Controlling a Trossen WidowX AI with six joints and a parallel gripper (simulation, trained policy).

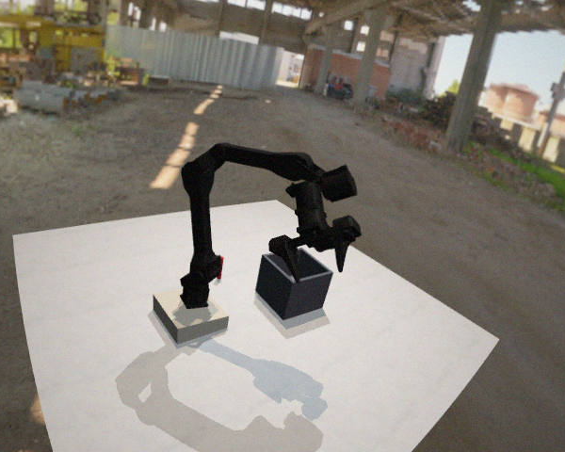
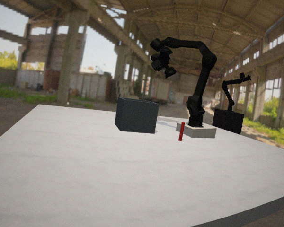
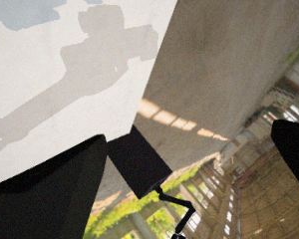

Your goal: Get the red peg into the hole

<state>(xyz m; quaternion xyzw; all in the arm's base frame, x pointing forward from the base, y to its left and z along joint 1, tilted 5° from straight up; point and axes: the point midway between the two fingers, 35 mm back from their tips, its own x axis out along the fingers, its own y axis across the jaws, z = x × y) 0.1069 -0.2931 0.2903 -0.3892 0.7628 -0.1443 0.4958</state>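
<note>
Right now my gripper tip is 3 cm short of the red peg, 46 cm to the right of it and 27 cm above it. The rest, counted from my gripper tip: light plate 20 cm ahead, 29 cm to the left, 27 cm below.
</note>
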